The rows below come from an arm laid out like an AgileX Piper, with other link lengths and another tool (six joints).
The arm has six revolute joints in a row. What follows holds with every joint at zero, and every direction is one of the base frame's. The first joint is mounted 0.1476 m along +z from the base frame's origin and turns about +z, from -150 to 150 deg. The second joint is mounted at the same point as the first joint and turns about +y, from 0 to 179.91 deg. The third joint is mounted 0.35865 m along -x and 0.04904 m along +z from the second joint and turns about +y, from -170 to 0 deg. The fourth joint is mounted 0.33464 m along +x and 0.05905 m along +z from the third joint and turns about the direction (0.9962, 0, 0.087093), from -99.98 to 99.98 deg. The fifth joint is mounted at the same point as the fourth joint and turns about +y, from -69.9 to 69.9 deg. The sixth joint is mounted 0.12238 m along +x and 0.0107 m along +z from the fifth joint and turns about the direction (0.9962, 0, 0.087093), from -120 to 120 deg. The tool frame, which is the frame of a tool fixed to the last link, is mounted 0.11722 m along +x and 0.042 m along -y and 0.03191 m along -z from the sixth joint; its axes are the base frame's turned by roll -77.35, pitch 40.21 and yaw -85.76 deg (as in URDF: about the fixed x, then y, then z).
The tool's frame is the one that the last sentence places.
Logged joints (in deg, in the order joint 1, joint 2, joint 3, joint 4, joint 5, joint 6), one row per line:
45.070 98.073 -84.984 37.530 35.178 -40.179
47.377 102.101 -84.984 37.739 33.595 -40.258
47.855 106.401 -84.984 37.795 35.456 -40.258
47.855 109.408 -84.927 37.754 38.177 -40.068
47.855 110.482 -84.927 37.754 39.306 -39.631
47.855 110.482 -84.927 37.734 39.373 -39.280
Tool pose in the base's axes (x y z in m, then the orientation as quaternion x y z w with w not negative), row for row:
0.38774 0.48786 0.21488 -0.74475 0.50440 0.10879 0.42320
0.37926 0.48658 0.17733 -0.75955 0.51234 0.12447 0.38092
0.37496 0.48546 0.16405 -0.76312 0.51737 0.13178 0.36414
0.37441 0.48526 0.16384 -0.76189 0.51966 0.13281 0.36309
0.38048 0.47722 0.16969 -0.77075 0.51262 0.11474 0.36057
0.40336 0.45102 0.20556 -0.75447 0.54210 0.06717 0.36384
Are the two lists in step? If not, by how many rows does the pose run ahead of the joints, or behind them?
The pose runs 2 rows ahead of the joints: the pose in row i belongs to the joints in row i + 2.
